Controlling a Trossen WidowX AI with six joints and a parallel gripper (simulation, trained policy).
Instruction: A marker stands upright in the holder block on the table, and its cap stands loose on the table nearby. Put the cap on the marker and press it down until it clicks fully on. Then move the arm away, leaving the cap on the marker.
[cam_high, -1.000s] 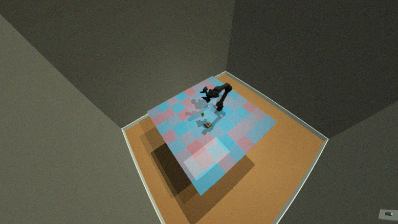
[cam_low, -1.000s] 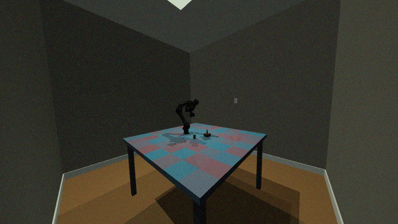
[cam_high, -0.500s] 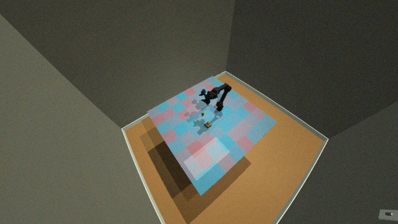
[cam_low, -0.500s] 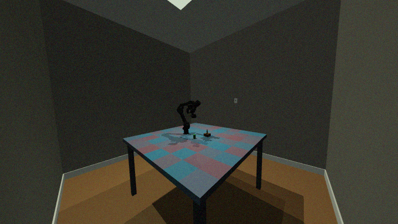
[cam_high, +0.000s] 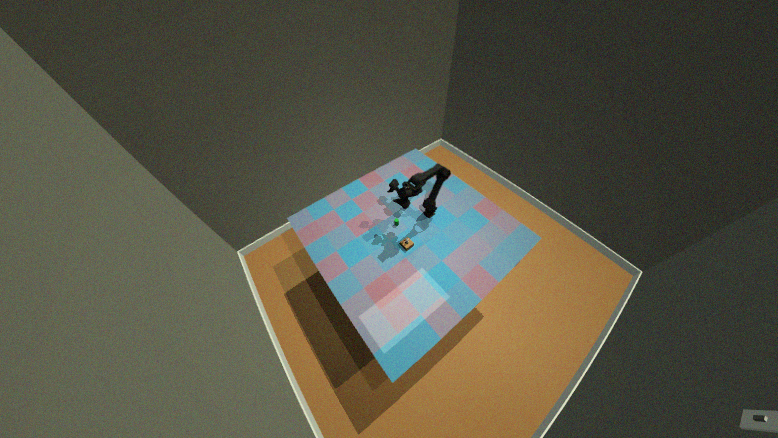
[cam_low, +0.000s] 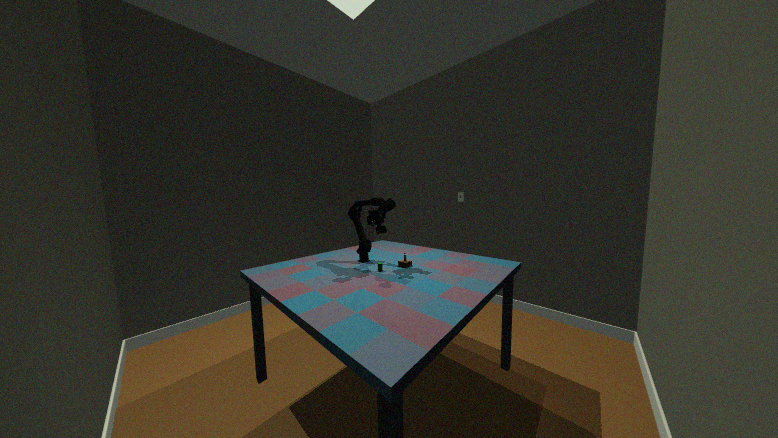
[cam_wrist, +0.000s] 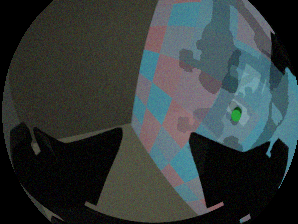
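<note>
My gripper tip is now 230 mm above the green cap, 50 mm to the right of it and 10 mm past it.
</note>
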